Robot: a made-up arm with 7 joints.
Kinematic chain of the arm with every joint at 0, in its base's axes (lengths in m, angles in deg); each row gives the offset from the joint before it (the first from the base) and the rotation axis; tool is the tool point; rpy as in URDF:
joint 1: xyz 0 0 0.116 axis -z
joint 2: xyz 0 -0.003 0.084 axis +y
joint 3: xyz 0 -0.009 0.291 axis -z
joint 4: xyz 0 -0.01 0.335 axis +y
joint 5: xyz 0 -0.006 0.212 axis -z
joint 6: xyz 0 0 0.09 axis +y
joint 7: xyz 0 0 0.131 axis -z
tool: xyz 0 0 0 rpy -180 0 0
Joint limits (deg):
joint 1: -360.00..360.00
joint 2: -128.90..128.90
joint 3: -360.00..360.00
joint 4: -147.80..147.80
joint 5: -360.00..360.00
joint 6: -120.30..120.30
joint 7: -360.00..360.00
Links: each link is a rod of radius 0.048 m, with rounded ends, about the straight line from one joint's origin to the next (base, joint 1, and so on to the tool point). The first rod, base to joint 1, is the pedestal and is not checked.
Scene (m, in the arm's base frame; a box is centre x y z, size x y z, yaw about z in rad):
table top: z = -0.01
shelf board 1: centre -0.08 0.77 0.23 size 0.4 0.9 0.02 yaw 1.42
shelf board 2: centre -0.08 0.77 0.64 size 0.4 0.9 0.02 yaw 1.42
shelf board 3: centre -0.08 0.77 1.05 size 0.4 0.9 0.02 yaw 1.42
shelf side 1: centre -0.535 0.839 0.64 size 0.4 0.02 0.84 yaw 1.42
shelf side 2: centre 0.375 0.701 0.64 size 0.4 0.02 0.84 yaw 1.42
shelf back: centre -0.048 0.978 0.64 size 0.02 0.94 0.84 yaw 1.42
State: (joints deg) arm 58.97 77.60 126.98 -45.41 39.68 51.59 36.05
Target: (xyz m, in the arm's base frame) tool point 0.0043 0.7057 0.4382
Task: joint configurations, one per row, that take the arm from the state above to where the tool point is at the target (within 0.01 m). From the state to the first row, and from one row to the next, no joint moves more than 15 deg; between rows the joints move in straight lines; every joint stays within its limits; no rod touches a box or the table.
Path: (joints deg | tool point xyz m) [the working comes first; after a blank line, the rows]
Joints at the target: 62.32 -50.78 73.30 -96.75 58.32 50.27 36.05
Straight joint move there: touches shelf board 2.

1: 57.62 64.45 120.39 -56.98 43.03 51.18 36.05 | 0.6811 -0.5623 0.5255
2: 56.26 51.30 113.80 -68.55 46.38 50.77 36.05 | 0.6519 -0.3847 0.6793
3: 54.91 38.15 107.21 -80.12 49.73 50.35 36.05 | 0.5786 -0.1840 0.7823
4: 53.55 24.99 100.62 -91.68 53.08 49.94 36.05 | 0.4683 0.0174 0.8214
5: 52.20 11.84 94.03 -103.25 56.43 49.53 36.05 | 0.3344 0.1944 0.7930
6: 50.84 -1.31 87.43 -114.82 59.78 49.12 36.05 | 0.1940 0.3254 0.7057
7: 49.49 -14.46 80.84 -126.39 63.13 48.71 36.05 | 0.0645 0.3960 0.5786
8: 48.14 -27.61 74.25 -137.96 66.48 48.30 36.05 | -0.0417 0.4032 0.4382
9: 52.86 -35.34 73.94 -124.22 63.76 48.95 36.05 | -0.0196 0.5079 0.4487
10: 57.59 -43.06 73.62 -110.48 61.04 49.61 36.05 | -0.0043 0.6090 0.4508
11: 62.32 -50.78 73.30 -96.75 58.32 50.27 36.05 | 0.0043 0.7057 0.4382

